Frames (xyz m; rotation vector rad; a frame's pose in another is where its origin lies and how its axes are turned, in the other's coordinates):
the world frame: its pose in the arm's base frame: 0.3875 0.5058 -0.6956 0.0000 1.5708 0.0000
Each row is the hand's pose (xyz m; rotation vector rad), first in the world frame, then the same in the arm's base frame.
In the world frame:
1: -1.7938 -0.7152 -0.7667 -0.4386 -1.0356 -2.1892
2: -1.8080 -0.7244 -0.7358 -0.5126 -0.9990 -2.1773
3: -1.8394 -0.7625 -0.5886 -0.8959 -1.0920 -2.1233
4: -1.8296 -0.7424 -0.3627 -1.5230 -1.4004 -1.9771
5: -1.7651 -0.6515 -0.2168 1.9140 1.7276 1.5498
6: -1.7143 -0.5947 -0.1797 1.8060 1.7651 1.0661
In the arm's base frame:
1: -0.3792 -0.2094 1.0982 -1.7090 -0.1069 -1.1385
2: -0.3483 -0.2186 1.1124 -1.7580 -0.0759 -1.0880
3: -0.2011 -0.2567 1.1438 -1.9403 -0.2025 -0.7888
4: 0.0248 -0.2366 1.1340 -2.1258 -0.6057 -0.2758
5: 0.1707 -0.1457 1.0695 -2.0961 -1.1670 0.2204
6: 0.2078 -0.0889 1.0187 -1.9220 -1.5535 0.4952

